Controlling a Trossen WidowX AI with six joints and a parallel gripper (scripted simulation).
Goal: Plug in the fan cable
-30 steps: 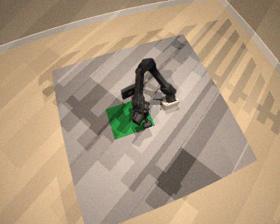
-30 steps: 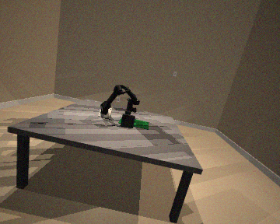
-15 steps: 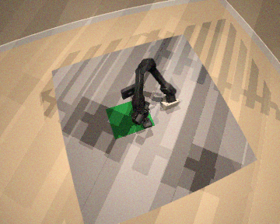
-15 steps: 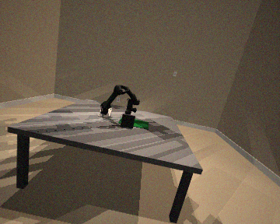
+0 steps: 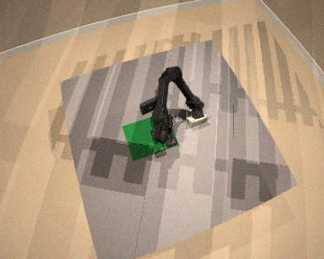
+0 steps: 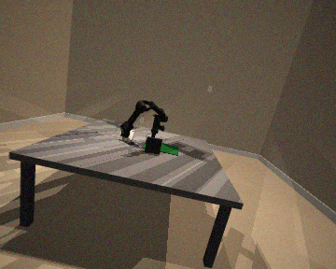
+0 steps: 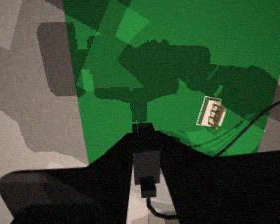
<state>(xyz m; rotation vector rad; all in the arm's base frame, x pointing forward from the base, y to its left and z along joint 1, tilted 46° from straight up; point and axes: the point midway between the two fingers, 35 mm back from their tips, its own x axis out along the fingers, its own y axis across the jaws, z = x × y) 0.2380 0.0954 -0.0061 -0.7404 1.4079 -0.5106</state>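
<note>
My gripper tip is now 1 cm below the dark fan plug and 1 cm past it. Also, from my gripper tip: black fan (21 cm to the right, 4 cm ahead, 1 cm above); four-pin fan header (8 cm to the right, 5 cm below, 1 cm ahead); green board (9 cm ahead, 7 cm below, 4 cm to the right).
</note>
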